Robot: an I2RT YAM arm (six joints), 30 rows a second.
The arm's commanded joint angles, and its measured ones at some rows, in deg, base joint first. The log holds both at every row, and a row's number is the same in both.
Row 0, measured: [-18.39 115.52 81.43 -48.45 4.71 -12.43]
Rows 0 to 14, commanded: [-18.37 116.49 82.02 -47.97 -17.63 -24.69]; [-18.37 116.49 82.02 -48.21 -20.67 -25.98]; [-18.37 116.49 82.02 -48.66 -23.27 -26.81]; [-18.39 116.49 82.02 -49.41 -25.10 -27.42]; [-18.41 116.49 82.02 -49.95 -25.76 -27.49]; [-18.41 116.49 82.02 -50.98 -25.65 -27.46]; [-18.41 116.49 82.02 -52.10 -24.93 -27.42]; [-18.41 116.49 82.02 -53.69 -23.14 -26.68]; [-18.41 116.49 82.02 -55.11 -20.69 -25.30]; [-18.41 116.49 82.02 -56.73 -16.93 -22.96]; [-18.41 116.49 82.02 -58.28 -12.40 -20.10]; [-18.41 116.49 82.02 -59.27 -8.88 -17.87]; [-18.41 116.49 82.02 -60.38 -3.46 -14.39]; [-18.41 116.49 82.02 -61.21 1.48 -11.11]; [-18.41 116.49 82.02 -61.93 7.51 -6.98]
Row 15, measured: [-18.35 115.52 81.43 -60.80 -8.67 -17.63]
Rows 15 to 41, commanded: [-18.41 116.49 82.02 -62.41 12.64 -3.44]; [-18.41 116.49 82.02 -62.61 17.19 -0.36]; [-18.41 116.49 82.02 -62.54 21.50 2.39]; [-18.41 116.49 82.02 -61.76 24.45 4.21]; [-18.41 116.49 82.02 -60.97 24.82 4.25]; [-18.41 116.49 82.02 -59.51 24.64 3.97]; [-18.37 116.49 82.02 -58.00 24.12 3.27]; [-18.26 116.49 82.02 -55.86 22.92 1.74]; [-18.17 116.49 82.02 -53.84 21.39 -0.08]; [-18.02 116.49 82.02 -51.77 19.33 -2.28]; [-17.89 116.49 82.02 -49.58 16.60 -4.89]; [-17.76 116.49 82.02 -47.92 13.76 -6.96]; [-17.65 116.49 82.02 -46.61 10.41 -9.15]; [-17.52 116.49 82.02 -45.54 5.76 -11.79]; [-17.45 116.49 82.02 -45.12 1.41 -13.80]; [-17.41 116.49 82.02 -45.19 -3.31 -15.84]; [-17.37 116.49 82.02 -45.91 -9.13 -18.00]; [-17.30 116.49 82.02 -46.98 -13.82 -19.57]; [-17.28 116.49 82.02 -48.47 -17.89 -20.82]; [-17.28 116.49 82.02 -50.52 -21.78 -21.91]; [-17.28 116.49 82.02 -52.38 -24.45 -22.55]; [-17.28 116.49 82.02 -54.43 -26.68 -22.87]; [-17.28 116.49 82.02 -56.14 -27.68 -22.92]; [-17.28 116.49 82.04 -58.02 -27.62 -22.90]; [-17.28 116.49 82.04 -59.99 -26.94 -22.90]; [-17.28 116.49 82.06 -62.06 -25.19 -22.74]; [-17.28 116.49 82.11 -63.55 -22.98 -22.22]
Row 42, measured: [-17.54 115.52 81.54 -61.06 -19.46 -20.03]
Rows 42 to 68, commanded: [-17.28 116.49 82.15 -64.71 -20.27 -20.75]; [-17.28 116.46 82.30 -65.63 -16.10 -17.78]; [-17.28 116.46 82.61 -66.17 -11.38 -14.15]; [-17.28 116.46 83.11 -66.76 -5.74 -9.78]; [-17.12 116.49 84.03 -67.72 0.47 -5.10]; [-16.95 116.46 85.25 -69.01 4.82 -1.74]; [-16.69 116.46 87.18 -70.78 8.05 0.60]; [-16.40 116.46 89.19 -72.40 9.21 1.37]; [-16.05 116.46 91.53 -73.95 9.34 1.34]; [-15.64 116.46 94.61 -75.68 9.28 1.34]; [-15.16 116.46 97.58 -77.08 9.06 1.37]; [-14.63 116.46 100.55 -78.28 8.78 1.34]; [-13.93 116.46 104.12 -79.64 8.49 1.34]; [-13.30 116.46 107.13 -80.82 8.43 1.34]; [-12.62 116.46 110.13 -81.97 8.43 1.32]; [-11.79 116.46 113.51 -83.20 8.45 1.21]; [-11.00 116.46 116.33 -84.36 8.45 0.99]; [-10.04 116.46 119.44 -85.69 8.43 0.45]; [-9.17 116.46 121.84 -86.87 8.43 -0.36]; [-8.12 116.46 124.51 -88.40 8.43 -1.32]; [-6.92 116.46 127.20 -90.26 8.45 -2.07]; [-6.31 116.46 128.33 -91.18 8.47 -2.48]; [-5.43 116.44 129.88 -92.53 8.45 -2.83]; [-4.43 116.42 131.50 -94.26 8.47 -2.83]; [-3.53 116.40 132.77 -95.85 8.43 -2.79]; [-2.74 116.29 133.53 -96.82 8.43 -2.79]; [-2.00 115.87 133.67 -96.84 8.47 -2.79]
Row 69, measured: [-3.81 116.53 131.22 -96.12 7.33 -1.61]
